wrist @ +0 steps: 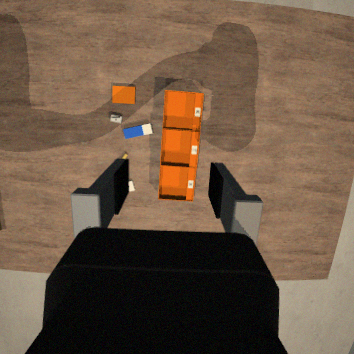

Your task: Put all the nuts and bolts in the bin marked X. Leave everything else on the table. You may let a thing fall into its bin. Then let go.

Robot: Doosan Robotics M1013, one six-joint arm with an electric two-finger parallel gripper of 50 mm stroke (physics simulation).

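Places are measured from the arm's base along level axes (x back, y right, z up), in centimetres.
Pixels of known places: gripper, between the fingertips: (168, 177).
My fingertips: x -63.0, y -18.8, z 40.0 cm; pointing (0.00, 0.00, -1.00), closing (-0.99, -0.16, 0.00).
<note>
Ahead of a thing's pixels: the offset from my fingertips to its top centre. "spot": to the spot under its first point.
A row of three joined orange bins stands in the middle of the wrist view. The bin marked X {spot: dx -3.4, dy +14.6, dz -47.3 cm} (173, 181) is at the near end; its label is tiny here, and no loose thing shows inside it. The brass-coloured tip of a bolt {dx +9.9, dy +11.7, dz -46.6 cm} (125, 156) shows left of the bins, the rest hidden behind the left finger. A small silvery-grey piece with a dark spot {dx +12.9, dy +2.2, dz -46.9 cm} (116, 118) lies farther up on the left, too small to tell surely whether it is a nut. My gripper (168, 177) is open and empty, high above the table, with the X bin showing between its fingers.
A blue and white block {dx +7.4, dy +4.0, dz -46.7 cm} (134, 132) lies left of the bins. An orange square piece {dx +12.1, dy -3.5, dz -47.0 cm} (123, 94) lies beyond it. A white domino {dx +8.5, dy +18.6, dz -47.3 cm} (131, 186) shows partly beside the left finger. The middle bin {dx -2.9, dy +5.6, dz -43.3 cm} (175, 146) and far bin {spot: dx -1.1, dy -2.9, dz -47.3 cm} (179, 108) adjoin the X bin.
</note>
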